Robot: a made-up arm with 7 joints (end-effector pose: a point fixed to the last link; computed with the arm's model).
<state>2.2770 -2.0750 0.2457 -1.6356 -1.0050 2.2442 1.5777</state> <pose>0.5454 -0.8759 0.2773 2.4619 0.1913 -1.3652</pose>
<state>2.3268 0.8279 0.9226 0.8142 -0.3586 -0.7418 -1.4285</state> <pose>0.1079 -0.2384 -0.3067 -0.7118 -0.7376 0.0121</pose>
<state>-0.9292 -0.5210 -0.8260 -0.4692 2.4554 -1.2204 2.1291</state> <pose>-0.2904 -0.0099 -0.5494 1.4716 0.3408 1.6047</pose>
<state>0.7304 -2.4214 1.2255 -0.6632 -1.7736 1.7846 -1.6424</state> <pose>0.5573 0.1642 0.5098 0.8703 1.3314 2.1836</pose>
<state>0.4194 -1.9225 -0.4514 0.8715 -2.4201 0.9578 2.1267</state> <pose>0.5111 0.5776 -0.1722 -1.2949 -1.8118 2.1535</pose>
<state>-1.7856 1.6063 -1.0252 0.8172 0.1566 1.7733 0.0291</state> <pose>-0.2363 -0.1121 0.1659 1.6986 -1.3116 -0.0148</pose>
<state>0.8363 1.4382 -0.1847 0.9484 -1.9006 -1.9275 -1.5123</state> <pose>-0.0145 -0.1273 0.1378 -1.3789 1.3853 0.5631</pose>
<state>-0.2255 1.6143 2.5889 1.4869 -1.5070 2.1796 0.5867</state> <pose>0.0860 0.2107 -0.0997 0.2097 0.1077 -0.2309</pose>
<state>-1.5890 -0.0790 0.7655 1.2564 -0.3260 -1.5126 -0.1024</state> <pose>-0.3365 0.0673 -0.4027 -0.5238 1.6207 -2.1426</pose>
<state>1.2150 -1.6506 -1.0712 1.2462 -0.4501 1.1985 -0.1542</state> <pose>0.5146 0.2215 -0.0774 -0.2045 -0.3519 2.4460</pose>
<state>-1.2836 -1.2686 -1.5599 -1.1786 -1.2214 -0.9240 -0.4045</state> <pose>-0.8681 0.1862 -0.2041 1.0722 1.9349 1.4651</pose>
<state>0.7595 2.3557 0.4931 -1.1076 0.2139 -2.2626 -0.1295</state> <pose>0.3419 -0.1144 0.3130 0.6789 1.8223 -0.3325</pose>
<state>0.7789 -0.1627 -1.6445 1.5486 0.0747 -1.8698 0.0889</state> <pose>0.3410 0.4934 -0.4032 -1.1883 0.7921 -0.4562</pose>
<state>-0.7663 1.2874 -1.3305 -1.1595 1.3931 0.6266 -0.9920</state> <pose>0.1498 -0.2612 0.2050 0.5783 -0.9051 -1.6305</pose>
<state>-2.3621 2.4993 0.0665 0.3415 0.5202 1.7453 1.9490</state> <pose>-0.5616 -0.1788 0.2570 -0.1452 -0.0558 1.0104</pose>
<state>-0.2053 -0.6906 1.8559 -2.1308 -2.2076 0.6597 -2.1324</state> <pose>0.1040 0.8531 -0.5886 -0.6821 0.3859 -1.7335</pose>
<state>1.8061 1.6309 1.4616 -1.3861 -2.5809 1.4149 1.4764</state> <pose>-0.3612 -0.1472 -0.0254 -1.5430 1.6703 0.8004</pose>
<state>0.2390 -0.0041 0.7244 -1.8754 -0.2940 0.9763 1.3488</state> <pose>0.3193 0.4121 -0.7627 -1.3012 2.2974 -1.1401</pose>
